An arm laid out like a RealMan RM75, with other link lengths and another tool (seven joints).
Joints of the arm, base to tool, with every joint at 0 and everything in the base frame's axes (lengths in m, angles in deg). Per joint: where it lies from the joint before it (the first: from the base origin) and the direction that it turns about. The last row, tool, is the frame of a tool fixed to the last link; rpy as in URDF.
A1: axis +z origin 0 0 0.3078
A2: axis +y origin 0 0 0
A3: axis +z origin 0 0 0.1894
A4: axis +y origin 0 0 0
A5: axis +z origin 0 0 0.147
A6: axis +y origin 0 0 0
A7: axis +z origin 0 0 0.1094
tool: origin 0 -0.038 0.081 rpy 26.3 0 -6.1
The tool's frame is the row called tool.
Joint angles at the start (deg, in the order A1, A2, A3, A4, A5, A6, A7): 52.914, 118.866, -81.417, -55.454, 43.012, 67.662, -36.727
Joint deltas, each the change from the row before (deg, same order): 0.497, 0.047, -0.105, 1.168, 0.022, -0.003, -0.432; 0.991, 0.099, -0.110, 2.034, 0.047, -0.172, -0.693; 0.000, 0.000, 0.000, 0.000, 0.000, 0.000, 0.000; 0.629, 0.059, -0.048, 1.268, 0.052, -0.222, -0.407
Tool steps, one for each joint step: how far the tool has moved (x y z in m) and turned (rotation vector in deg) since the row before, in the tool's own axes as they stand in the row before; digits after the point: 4 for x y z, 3 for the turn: 0.0017, 0.0020, 0.0014, -0.402, 0.516, -0.510; 0.0018, 0.0031, 0.0024, -0.581, 0.704, -0.794; 0.0000, 0.0000, 0.0000, 0.000, 0.000, 0.000; 0.0007, 0.0016, 0.0015, -0.286, 0.357, -0.413
